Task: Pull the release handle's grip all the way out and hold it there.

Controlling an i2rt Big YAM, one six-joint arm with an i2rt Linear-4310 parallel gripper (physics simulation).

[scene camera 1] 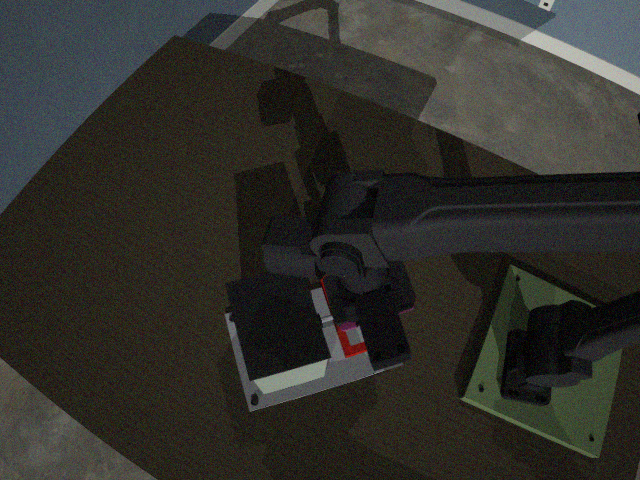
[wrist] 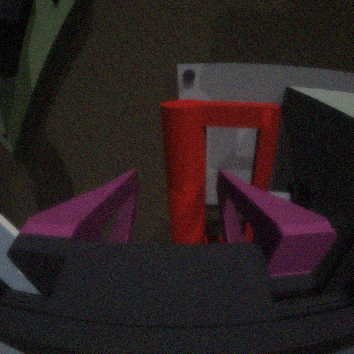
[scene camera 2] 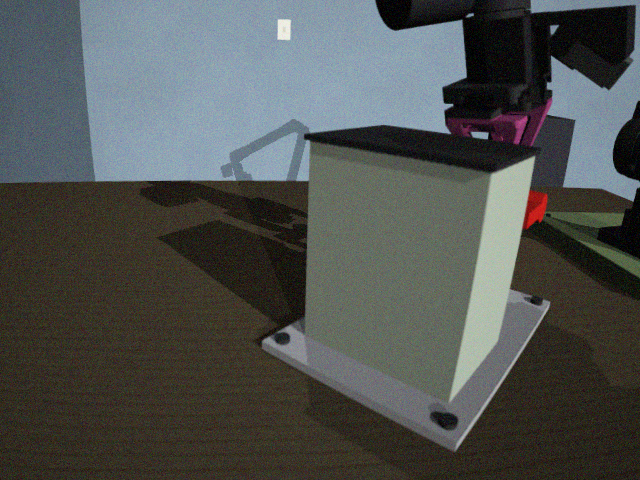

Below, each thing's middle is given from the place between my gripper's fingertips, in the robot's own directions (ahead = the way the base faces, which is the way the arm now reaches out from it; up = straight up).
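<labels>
The red release handle grip (wrist: 184, 121) has my hand 5 cm short of it, 1 cm to the right of it and 2 cm above it. Counted from the same hand, the grey base plate (scene camera 2: 446, 424) is 9 cm ahead, 4 cm to the left and 12 cm below. Going by their middles, of the things named here the grip is the nearest to my hand.
</labels>
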